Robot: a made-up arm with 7 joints. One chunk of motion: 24 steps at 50 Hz.
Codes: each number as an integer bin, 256 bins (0 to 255) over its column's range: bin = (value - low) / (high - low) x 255, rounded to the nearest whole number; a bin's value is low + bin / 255 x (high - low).
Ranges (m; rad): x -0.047..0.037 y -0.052..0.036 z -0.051..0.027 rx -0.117..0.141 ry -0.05..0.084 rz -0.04..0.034
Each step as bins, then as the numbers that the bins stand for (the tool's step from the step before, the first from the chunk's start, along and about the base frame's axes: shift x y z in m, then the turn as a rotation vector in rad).
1 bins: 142 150 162 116 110 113
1 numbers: -0.00022 -0.00024 -0.00145 0.00036 0.00780 -0.00721
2 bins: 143 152 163 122 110 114
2 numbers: 0.00011 0.00045 -0.00114 0.00644 0.00780 -0.00692
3 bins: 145 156 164 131 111 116
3 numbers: 0.00076 0.00184 -0.00084 0.01554 0.00833 -0.00634
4 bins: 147 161 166 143 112 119
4 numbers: 0.00142 0.00356 -0.00022 0.02768 0.00885 -0.00547
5 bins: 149 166 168 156 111 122
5 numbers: 0.00208 0.00529 0.00039 0.04084 0.00833 -0.00460
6 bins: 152 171 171 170 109 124
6 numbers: 0.00307 0.00701 0.00131 0.05500 0.00728 -0.00402
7 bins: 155 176 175 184 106 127
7 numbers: 0.00406 0.00874 0.00253 0.06916 0.00570 -0.00315
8 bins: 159 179 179 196 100 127
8 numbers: 0.00538 0.00977 0.00375 0.08131 0.00255 -0.00315
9 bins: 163 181 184 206 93 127
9 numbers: 0.00669 0.01046 0.00528 0.09142 -0.00113 -0.00315
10 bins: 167 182 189 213 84 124
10 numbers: 0.00801 0.01081 0.00681 0.09851 -0.00586 -0.00402
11 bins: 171 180 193 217 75 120
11 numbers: 0.00933 0.01012 0.00804 0.10255 -0.01059 -0.00518
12 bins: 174 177 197 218 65 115
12 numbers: 0.01032 0.00908 0.00926 0.10356 -0.01584 -0.00663
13 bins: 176 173 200 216 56 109
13 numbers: 0.01098 0.00770 0.01018 0.10154 -0.02057 -0.00837
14 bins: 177 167 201 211 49 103
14 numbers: 0.01131 0.00563 0.01048 0.09648 -0.02425 -0.01011
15 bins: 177 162 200 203 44 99
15 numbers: 0.01131 0.00391 0.01018 0.08839 -0.02688 -0.01127
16 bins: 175 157 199 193 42 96
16 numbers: 0.01065 0.00218 0.00987 0.07827 -0.02793 -0.01214
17 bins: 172 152 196 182 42 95
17 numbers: 0.00966 0.00045 0.00895 0.06714 -0.02793 -0.01243
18 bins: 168 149 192 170 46 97
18 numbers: 0.00834 -0.00058 0.00773 0.05500 -0.02583 -0.01185
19 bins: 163 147 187 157 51 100
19 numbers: 0.00669 -0.00127 0.00620 0.04185 -0.02320 -0.01098
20 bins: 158 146 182 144 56 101
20 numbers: 0.00505 -0.00162 0.00467 0.02869 -0.02057 -0.01069
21 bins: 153 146 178 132 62 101
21 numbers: 0.00340 -0.00162 0.00345 0.01655 -0.01742 -0.01069
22 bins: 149 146 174 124 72 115
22 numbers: 0.00208 -0.00162 0.00222 0.00846 -0.01216 -0.00663
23 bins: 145 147 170 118 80 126
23 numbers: 0.00076 -0.00127 0.00100 0.00239 -0.00796 -0.00344
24 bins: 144 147 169 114 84 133
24 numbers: 0.00044 -0.00127 0.00069 -0.00166 -0.00586 -0.00140
